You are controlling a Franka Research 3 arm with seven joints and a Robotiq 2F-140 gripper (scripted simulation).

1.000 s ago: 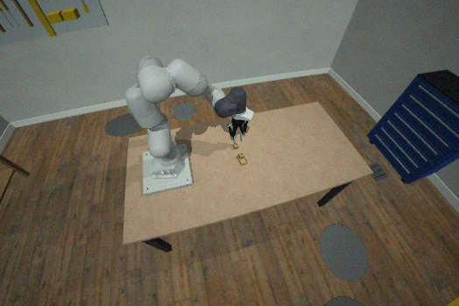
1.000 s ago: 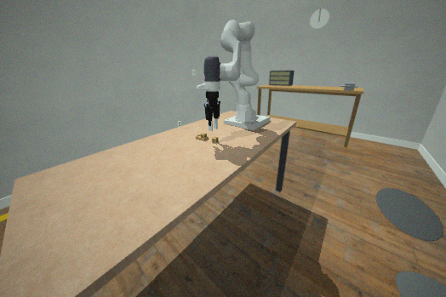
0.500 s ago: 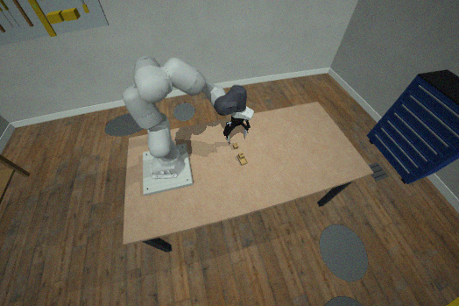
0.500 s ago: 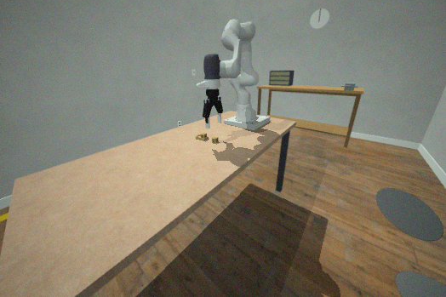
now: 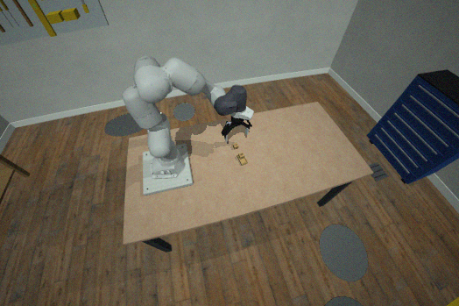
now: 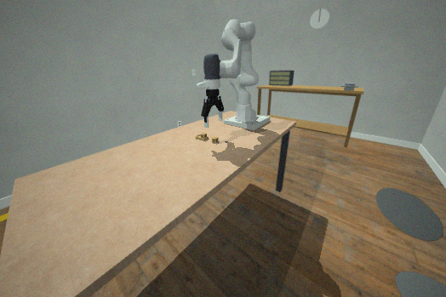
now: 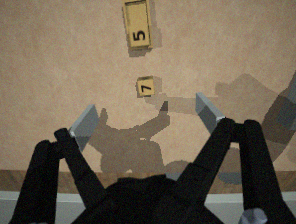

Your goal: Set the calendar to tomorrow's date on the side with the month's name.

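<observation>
Now: hand 120 mm above the wooden digit cube. Also, from my hand: wooden tray 20 mm ahead, 110 mm to the right, 120 mm below.
</observation>
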